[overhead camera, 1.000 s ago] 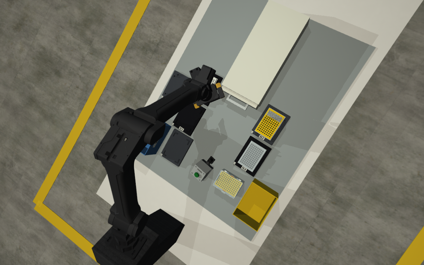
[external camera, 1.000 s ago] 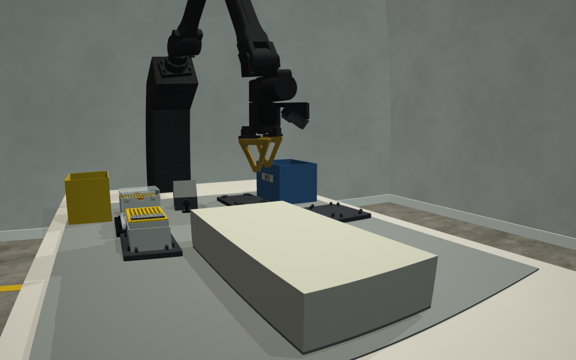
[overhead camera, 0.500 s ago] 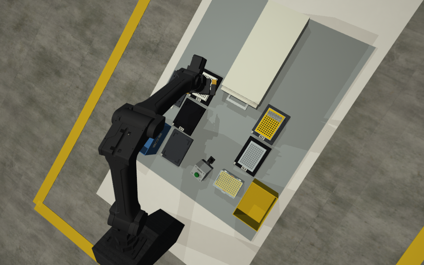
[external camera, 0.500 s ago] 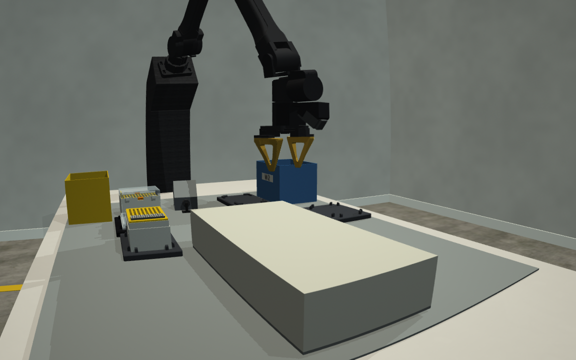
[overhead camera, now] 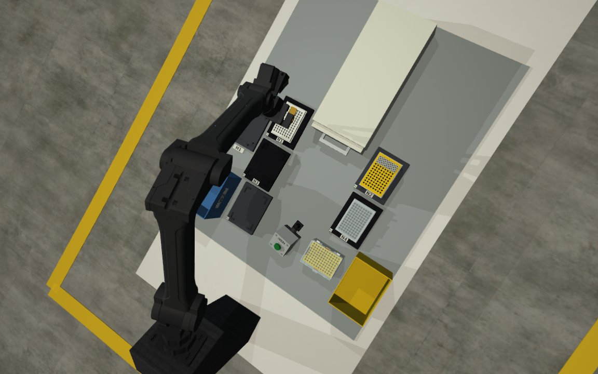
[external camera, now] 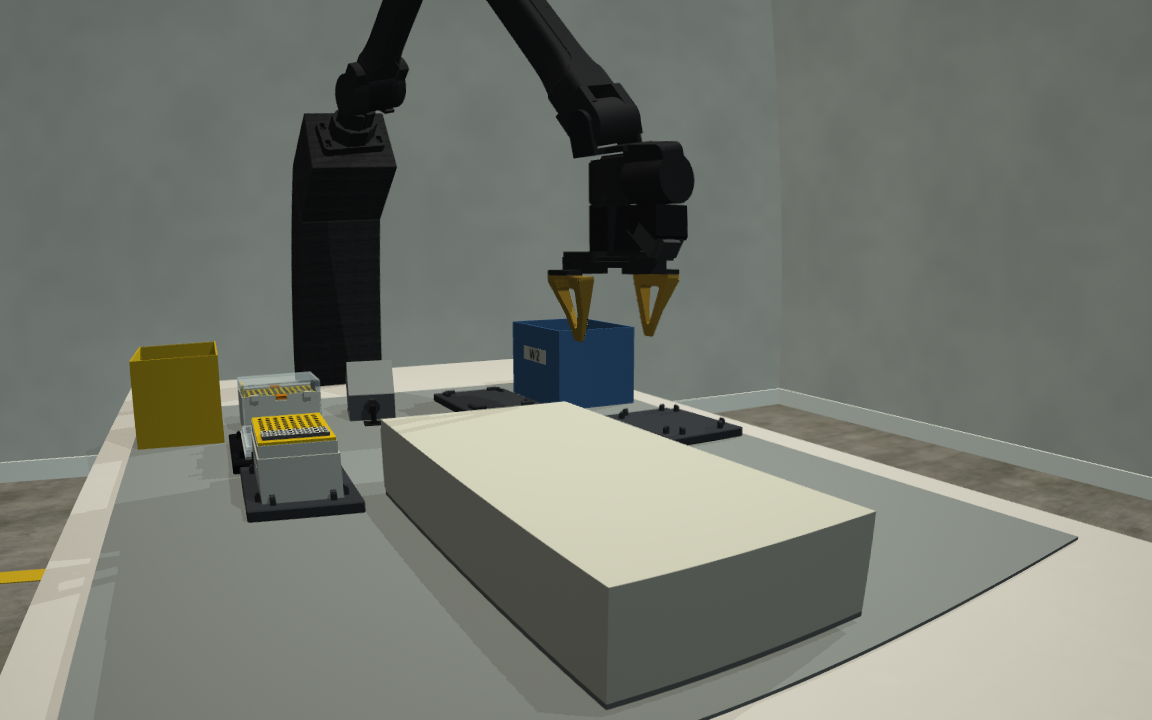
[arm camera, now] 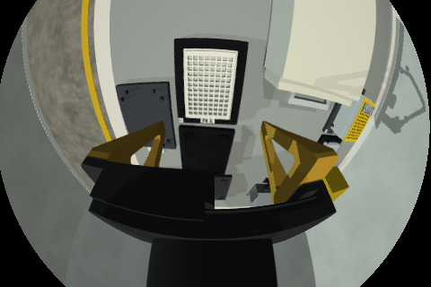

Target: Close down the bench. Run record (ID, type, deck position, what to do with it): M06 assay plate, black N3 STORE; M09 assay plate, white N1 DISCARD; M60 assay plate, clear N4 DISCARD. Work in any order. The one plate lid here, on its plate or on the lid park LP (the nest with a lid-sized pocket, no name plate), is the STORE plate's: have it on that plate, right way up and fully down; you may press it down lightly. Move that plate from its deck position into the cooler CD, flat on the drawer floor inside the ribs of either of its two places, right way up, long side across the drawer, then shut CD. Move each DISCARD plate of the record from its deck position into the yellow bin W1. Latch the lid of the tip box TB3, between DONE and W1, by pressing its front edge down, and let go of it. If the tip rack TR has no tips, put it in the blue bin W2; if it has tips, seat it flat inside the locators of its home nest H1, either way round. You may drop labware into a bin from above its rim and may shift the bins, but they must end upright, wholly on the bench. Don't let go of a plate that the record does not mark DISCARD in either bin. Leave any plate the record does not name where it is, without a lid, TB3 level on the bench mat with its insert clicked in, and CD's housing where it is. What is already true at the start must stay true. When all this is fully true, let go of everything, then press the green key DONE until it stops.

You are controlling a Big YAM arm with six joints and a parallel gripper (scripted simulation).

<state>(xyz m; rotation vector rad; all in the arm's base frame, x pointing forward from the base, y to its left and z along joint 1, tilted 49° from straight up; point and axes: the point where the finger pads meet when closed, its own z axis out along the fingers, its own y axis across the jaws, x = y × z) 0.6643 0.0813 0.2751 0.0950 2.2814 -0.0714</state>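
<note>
My gripper is now 10 mm to the right of the white plate and 130 mm above it. From my hand the other things lie so: nest N3 (180 mm behind, 40 mm to the left, 140 mm below); then home nest H1 (50 mm behind, 150 mm to the left, 140 mm below); then nest N1 (10 mm to the left, 140 mm below).
</note>
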